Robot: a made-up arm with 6 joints.
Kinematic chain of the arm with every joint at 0, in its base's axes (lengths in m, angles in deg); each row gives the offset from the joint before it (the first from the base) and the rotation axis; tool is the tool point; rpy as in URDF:
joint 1: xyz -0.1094 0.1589 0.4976 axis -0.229 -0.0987 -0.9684
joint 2: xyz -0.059 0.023 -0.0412 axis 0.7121 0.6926 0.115
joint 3: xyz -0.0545 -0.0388 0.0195 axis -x
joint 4: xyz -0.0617 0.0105 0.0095 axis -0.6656 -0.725 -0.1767
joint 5: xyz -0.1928 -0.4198 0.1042 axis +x
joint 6: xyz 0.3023 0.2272 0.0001 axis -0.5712 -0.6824 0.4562
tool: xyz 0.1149 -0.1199 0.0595 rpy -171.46 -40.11 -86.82
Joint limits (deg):
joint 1: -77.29..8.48
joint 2: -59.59..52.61
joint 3: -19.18..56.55
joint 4: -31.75..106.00
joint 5: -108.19..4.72
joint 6: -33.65..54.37
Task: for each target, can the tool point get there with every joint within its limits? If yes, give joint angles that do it. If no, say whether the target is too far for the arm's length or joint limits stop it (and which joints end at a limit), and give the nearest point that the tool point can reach.
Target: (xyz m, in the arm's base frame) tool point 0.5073 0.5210 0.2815
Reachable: no: joint limits stop it (at a limit: joint 1, joint 2, joint 3, joint 5, joint 6) | nearest point 0.3095 0.2747 0.3679 | short by 0.327 m
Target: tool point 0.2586 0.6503 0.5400
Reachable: no: joint limits stop it (at a limit: joint 1, joint 2, joint 3, joint 5) | nearest point 0.1375 0.3532 0.5188 | short by 0.322 m
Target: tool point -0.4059 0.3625 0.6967
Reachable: yes | joints -0.02 -46.40 34.39 58.09 -72.26 16.67
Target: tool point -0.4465 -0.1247 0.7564
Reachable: yes | joints -31.14 -50.01 -9.58 62.67 -44.94 -24.13
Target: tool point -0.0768 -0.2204 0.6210
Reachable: yes | joints 1.57 36.24 -1.11 36.65 -6.34 -15.30
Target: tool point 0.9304 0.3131 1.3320
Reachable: no: too far | nearest point 0.2866 0.1133 0.7989 | short by 0.859 m
